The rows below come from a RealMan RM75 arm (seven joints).
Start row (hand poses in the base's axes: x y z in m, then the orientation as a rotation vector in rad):
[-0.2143 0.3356 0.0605 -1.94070 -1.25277 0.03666]
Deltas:
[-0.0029 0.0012 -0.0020 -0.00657 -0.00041 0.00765]
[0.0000 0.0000 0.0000 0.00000 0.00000 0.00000]
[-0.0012 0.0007 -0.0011 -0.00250 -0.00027 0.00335]
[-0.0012 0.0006 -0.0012 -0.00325 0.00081 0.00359]
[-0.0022 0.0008 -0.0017 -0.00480 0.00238 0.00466]
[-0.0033 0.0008 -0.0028 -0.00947 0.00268 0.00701]
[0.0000 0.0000 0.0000 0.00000 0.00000 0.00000]
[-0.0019 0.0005 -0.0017 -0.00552 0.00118 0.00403]
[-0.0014 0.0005 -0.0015 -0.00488 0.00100 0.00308]
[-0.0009 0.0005 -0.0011 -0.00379 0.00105 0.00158]
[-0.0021 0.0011 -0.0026 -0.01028 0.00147 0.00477]
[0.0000 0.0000 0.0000 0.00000 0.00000 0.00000]
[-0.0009 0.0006 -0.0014 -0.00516 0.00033 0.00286]
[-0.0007 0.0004 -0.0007 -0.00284 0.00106 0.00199]
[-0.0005 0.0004 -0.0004 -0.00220 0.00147 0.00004]
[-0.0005 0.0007 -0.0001 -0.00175 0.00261 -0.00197]
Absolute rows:
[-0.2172 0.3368 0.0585 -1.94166 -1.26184 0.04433]
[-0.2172 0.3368 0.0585 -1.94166 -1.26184 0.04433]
[-0.2184 0.3375 0.0574 -1.94177 -1.26579 0.04737]
[-0.2196 0.3381 0.0562 -1.94209 -1.26942 0.05206]
[-0.2218 0.3389 0.0545 -1.94265 -1.27338 0.05981]
[-0.2251 0.3397 0.0517 -1.94560 -1.28035 0.07207]
[-0.2251 0.3397 0.0517 -1.94560 -1.28035 0.07207]
[-0.2270 0.3402 0.0500 -1.94744 -1.28460 0.07884]
[-0.2284 0.3407 0.0485 -1.94937 -1.28791 0.08455]
[-0.2293 0.3412 0.0474 -1.95130 -1.28950 0.08885]
[-0.2314 0.3423 0.0448 -1.95658 -1.29517 0.09944]
[-0.2314 0.3423 0.0448 -1.95658 -1.29517 0.09944]
[-0.2323 0.3429 0.0434 -1.95904 -1.29874 0.10461]
[-0.2330 0.3433 0.0427 -1.95987 -1.30055 0.10851]
[-0.2335 0.3437 0.0423 -1.96127 -1.30004 0.11143]
[-0.2340 0.3444 0.0422 -1.96322 -1.29671 0.11416]

